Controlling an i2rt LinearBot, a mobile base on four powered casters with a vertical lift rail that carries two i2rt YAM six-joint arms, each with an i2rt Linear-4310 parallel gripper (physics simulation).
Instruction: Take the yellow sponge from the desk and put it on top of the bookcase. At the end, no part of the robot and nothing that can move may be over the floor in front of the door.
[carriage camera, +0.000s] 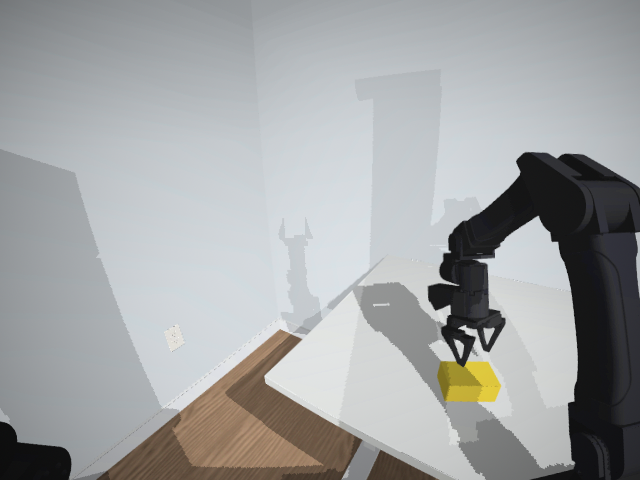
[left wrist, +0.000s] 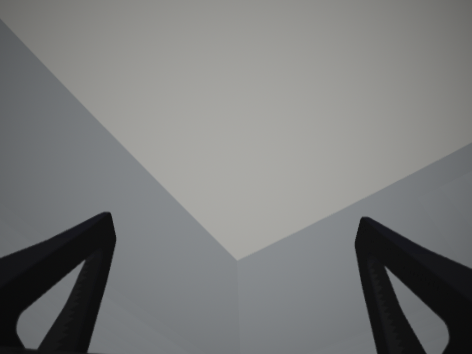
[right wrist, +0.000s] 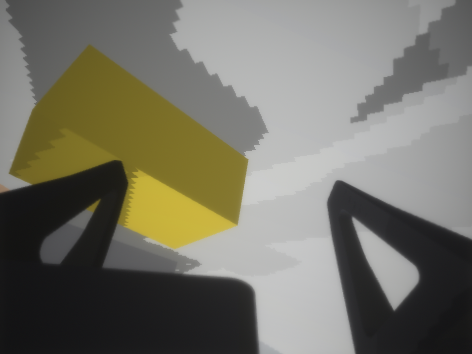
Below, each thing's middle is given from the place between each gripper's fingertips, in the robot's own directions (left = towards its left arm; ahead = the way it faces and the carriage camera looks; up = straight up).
Now: the yellow sponge (carriage camera: 476, 382) 4 cm behind my right hand, 4 cm to the left of it and 1 cm below it.
My left hand is 61 cm to the left of the yellow sponge, 48 cm above it and 23 cm short of it.
